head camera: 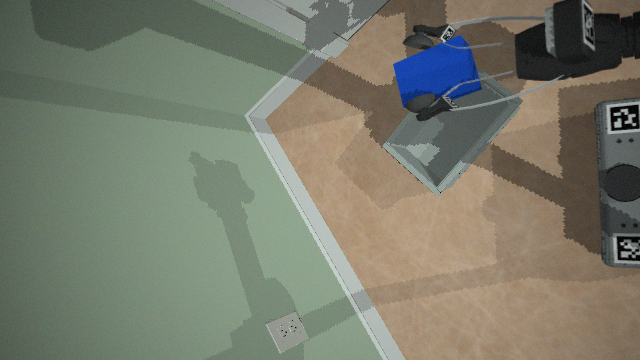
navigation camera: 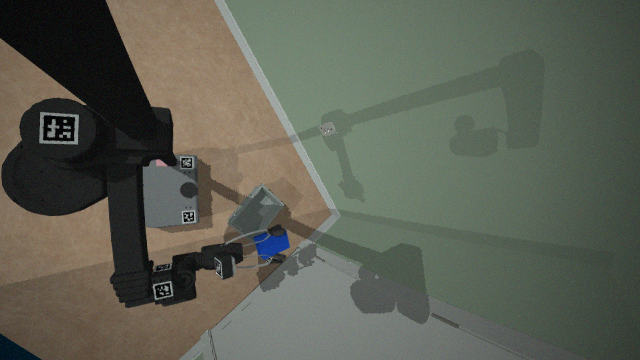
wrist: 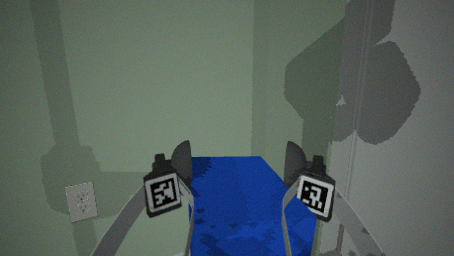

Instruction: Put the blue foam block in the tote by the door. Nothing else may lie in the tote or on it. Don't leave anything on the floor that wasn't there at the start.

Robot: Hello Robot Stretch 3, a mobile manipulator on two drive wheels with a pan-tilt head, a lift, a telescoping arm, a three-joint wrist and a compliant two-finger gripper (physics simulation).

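Seen in the pictures: gripper, fingertip midpoint: (head camera: 405, 75) (navigation camera: 285, 242) (wrist: 237, 159); robot's base at its link origin: (head camera: 623, 183) (navigation camera: 187, 188).
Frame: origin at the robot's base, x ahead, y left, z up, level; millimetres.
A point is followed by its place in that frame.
The blue foam block (head camera: 440, 70) @[x 208, y -147, z 708 mm] (navigation camera: 270, 242) @[x 205, y -137, z 708 mm] (wrist: 245, 210) @[x 185, y -151, z 708 mm] is between the two fingers of my gripper (head camera: 420, 72) @[x 253, y -147, z 709 mm] (navigation camera: 277, 244) @[x 253, y -147, z 709 mm] (wrist: 237, 159) @[x 253, y -147, z 709 mm], which is shut on it and holds it off the floor. The grey tote (head camera: 477, 142) @[x 294, y -109, z 120 mm] (navigation camera: 247, 204) @[x 305, y -99, z 120 mm] stands on the floor near the wall corner, its open top up. In the head view the block covers the tote's upper left part; in the navigation view it overlaps the tote's lower edge. I see nothing lying in the visible part of the tote. The tote does not show in the wrist view.
My base (head camera: 622, 210) @[x 10, y 55, z 160 mm] (navigation camera: 167, 200) @[x -90, y -45, z 160 mm] stands close beside the tote. The green wall (head camera: 125, 125) @[x 981, y -172, z 582 mm] (navigation camera: 450, 200) @[x 908, y -59, z 943 mm] with its white baseboard (head camera: 311, 220) @[x 802, y 82, z 72 mm] and the pale door (navigation camera: 300, 320) @[x 418, y -640, z 488 mm] (wrist: 410, 190) @[x 571, y -541, z 509 mm] meet near the tote. A dark blue thing (navigation camera: 12, 350) @[x -766, y -664, z 33 mm] shows at the navigation view's lower left corner.
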